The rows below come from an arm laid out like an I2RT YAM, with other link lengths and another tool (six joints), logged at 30 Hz.
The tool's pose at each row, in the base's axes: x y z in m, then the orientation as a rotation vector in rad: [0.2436 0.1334 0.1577 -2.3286 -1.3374 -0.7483]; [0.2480 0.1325 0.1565 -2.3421 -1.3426 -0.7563]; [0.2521 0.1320 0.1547 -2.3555 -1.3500 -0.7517]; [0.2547 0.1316 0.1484 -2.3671 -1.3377 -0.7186]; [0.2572 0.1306 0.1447 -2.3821 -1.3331 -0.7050]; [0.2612 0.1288 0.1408 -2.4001 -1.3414 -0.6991]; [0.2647 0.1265 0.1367 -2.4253 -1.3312 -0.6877]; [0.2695 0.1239 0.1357 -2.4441 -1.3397 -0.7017]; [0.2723 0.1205 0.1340 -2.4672 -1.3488 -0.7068]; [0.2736 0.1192 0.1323 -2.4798 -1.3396 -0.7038]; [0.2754 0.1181 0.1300 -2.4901 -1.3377 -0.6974]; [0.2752 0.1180 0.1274 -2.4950 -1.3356 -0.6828]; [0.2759 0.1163 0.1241 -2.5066 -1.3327 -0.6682]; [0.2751 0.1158 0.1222 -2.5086 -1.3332 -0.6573]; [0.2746 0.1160 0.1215 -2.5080 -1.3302 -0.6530]
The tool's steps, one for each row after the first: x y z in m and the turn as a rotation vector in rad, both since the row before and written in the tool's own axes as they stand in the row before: [0.0005 0.0043 0.0017 -0.0150 -0.0052 -0.0033]; [0.0003 0.0039 0.0023 -0.0086 -0.0117 -0.0025]; [-0.0029 0.0026 0.0056 0.0109 -0.0179 0.0159]; [-0.0017 0.0028 0.0032 -0.0033 -0.0130 0.0076]; [-0.0017 0.0045 0.0034 -0.0119 -0.0149 -0.0022]; [-0.0023 0.0043 0.0032 -0.0111 -0.0156 0.0123]; [-0.0002 0.0055 0.0009 -0.0228 -0.0056 -0.0054]; [-0.0021 0.0042 0.0007 -0.0216 -0.0124 -0.0040]; [-0.0012 0.0018 0.0013 -0.0061 -0.0055 0.0083]; [-0.0011 0.0021 0.0020 -0.0042 -0.0079 0.0034]; [-0.0015 -0.0002 0.0021 0.0040 -0.0090 0.0039]; [-0.0025 0.0015 0.0024 -0.0010 -0.0123 0.0053]; [-0.0017 -0.0004 0.0012 0.0037 -0.0065 0.0013]; [-0.0004 -0.0005 0.0006 0.0032 -0.0010 0.0025]
